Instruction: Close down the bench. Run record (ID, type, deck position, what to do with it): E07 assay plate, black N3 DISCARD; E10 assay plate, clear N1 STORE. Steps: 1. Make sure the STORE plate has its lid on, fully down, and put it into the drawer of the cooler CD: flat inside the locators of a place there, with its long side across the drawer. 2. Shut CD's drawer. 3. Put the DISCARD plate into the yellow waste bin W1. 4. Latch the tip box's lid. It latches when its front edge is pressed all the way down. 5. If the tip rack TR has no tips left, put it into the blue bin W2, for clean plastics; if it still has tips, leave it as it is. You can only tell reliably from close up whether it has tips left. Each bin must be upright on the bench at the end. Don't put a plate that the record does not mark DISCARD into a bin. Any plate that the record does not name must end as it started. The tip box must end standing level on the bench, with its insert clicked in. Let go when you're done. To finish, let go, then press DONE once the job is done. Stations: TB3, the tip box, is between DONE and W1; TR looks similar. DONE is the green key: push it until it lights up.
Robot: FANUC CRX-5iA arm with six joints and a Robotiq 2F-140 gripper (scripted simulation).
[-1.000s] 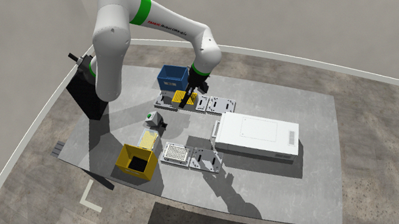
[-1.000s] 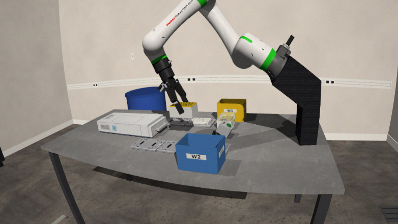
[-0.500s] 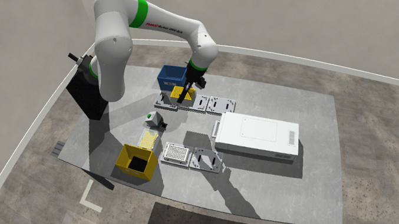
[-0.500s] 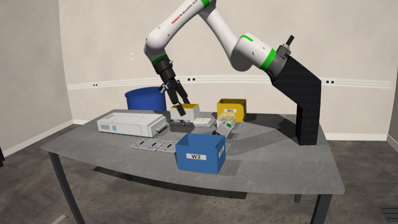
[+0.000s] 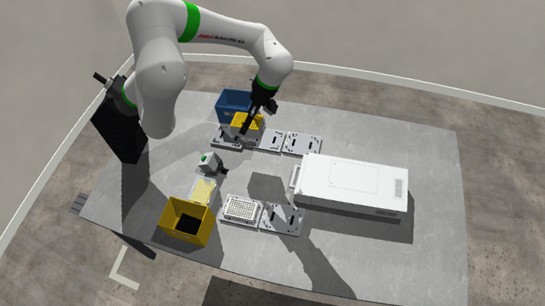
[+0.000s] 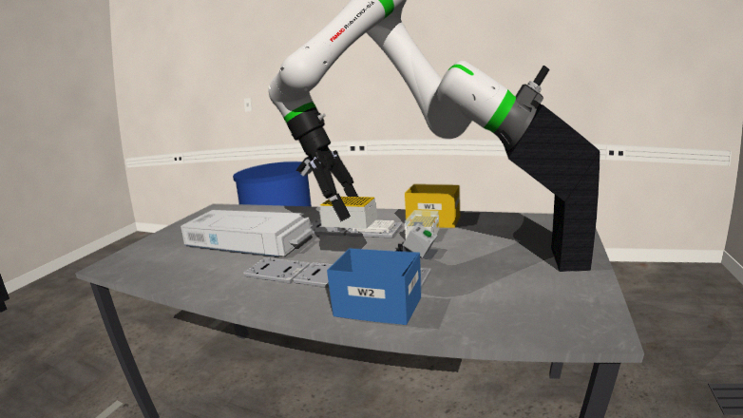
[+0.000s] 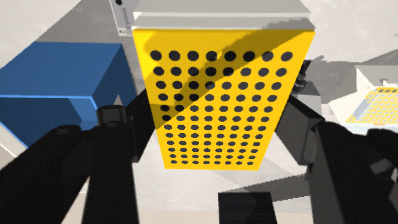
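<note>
Right now the blue bin W2 is 90 mm behind my hand, 220 mm to the left of it and 150 mm below it. The rest, counted from my hand: green DONE key: 210 mm behind, 100 mm to the right, 120 mm below; yellow tip rack TR: 10 mm behind, 10 mm below; clear tip box lid: 190 mm behind, 260 mm to the right, 130 mm below.
</note>
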